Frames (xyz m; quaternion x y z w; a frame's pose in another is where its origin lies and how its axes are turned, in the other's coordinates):
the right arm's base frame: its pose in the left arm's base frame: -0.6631 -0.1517 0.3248 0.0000 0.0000 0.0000 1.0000
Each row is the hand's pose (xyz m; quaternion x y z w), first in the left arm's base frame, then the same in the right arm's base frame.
Working: the left arm's base frame: its pose in the right arm's base frame: 0.6631 0.1517 -0.3248 0.0000 0.0000 0.0000 1.0000

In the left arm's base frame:
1: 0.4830 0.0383 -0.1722 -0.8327 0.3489 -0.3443 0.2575
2: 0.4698 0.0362 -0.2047 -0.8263 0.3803 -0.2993 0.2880
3: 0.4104 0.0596 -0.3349 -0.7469 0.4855 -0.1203 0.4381
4: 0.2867 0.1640 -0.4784 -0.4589 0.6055 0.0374 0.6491
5: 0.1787 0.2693 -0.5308 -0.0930 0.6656 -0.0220 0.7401
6: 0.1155 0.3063 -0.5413 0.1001 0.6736 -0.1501 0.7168
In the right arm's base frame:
1: 1.1461 0.1900 -0.4970 -0.8327 0.3489 -0.3443 0.2575
2: 1.1329 0.1879 -0.5295 -0.8263 0.3803 -0.2993 0.2880
3: 1.0735 0.2113 -0.6597 -0.7469 0.4855 -0.1203 0.4381
4: 0.9498 0.3157 -0.8032 -0.4589 0.6055 0.0374 0.6491
5: 0.8418 0.4210 -0.8556 -0.0930 0.6656 -0.0220 0.7401
6: 0.7786 0.4580 -0.8661 0.1001 0.6736 -0.1501 0.7168

